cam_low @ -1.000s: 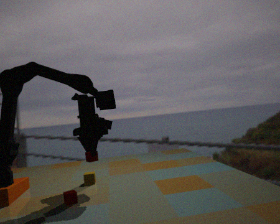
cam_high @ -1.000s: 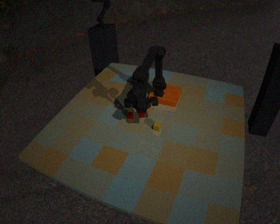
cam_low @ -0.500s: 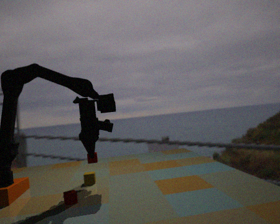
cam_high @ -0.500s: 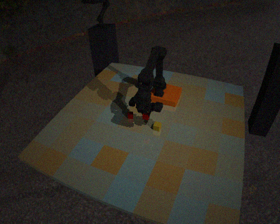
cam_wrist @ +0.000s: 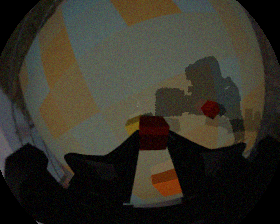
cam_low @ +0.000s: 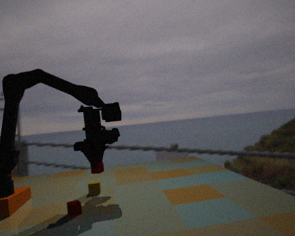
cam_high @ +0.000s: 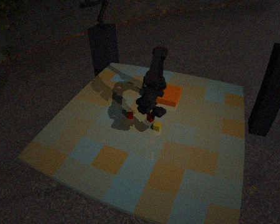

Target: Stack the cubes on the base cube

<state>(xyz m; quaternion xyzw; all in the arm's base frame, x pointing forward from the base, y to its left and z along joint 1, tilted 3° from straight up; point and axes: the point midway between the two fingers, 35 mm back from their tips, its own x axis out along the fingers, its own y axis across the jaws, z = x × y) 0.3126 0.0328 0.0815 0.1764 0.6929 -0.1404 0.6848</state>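
My gripper tip is 80 mm above the yellow base cube, 40 mm to the right of it and 20 mm past it. The rest, counted from my gripper tip: red cube 160 mm to the right, 80 mm below, 70 mm behind.
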